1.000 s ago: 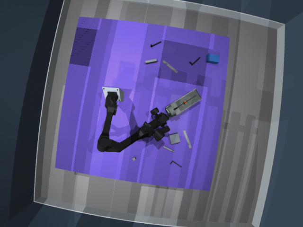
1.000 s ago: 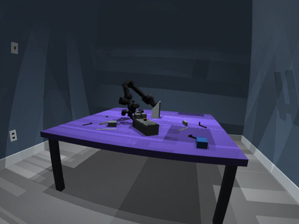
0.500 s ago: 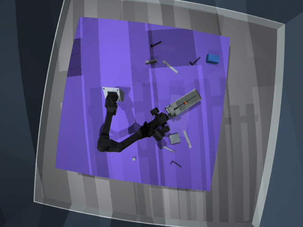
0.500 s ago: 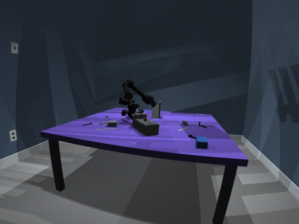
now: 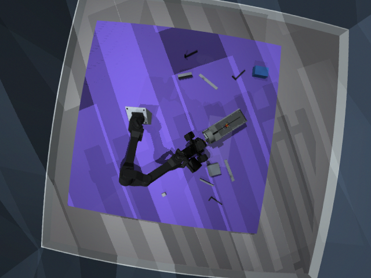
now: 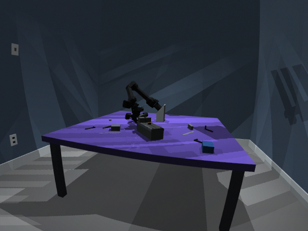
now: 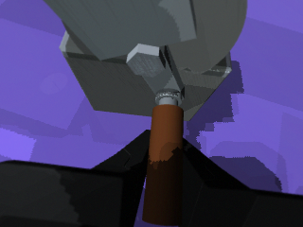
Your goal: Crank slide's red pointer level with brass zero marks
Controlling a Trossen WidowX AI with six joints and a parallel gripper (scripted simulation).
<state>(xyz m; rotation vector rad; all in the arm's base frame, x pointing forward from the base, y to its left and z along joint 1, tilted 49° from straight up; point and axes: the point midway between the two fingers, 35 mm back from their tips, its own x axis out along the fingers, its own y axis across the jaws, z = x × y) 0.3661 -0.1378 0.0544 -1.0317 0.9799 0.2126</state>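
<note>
My gripper tip is 30 mm below the brown crank handle, 10 mm to the left of it and 10 mm past it. From my gripper tip the other things lie so: dark L-shaped key (370 mm to the right, 100 mm ahead, 30 mm below); red pointer (120 mm ahead, 110 mm to the left, 50 mm above); grey block (170 mm to the right, 80 mm ahead, 20 mm below).
</note>
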